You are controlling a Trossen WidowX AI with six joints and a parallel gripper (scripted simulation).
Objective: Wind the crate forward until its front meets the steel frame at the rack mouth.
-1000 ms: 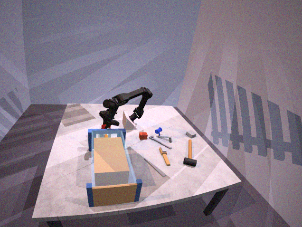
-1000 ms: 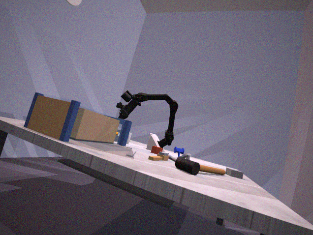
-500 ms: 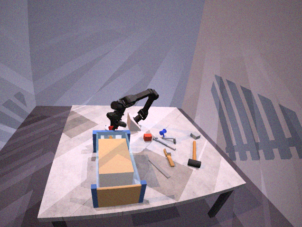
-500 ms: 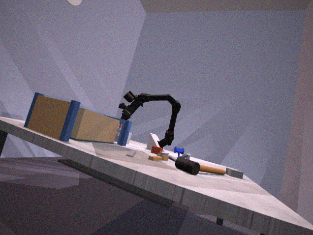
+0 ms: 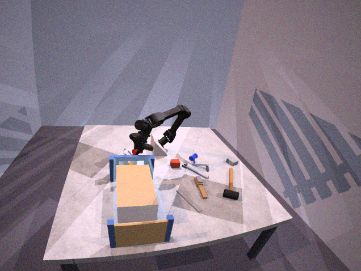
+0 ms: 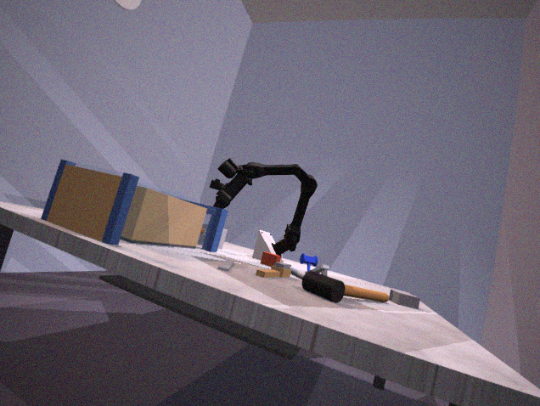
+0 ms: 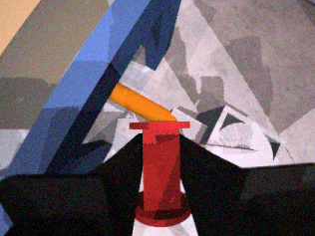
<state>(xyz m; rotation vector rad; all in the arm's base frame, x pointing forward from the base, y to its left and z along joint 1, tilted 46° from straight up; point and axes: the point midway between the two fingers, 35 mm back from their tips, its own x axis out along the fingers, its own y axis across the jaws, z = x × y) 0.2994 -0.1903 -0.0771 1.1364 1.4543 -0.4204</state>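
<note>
Now: gripper tip 4 cm past the winch handle and 3 cm above it. The rest, counted from my gripper tip: red winch handle grip (1 cm behind, 1 cm to the left); then pale winch body (11 cm behind, 4 cm to the right, 10 cm below); then clear-panelled cubby (31 cm ahead, 2 cm below).
</note>
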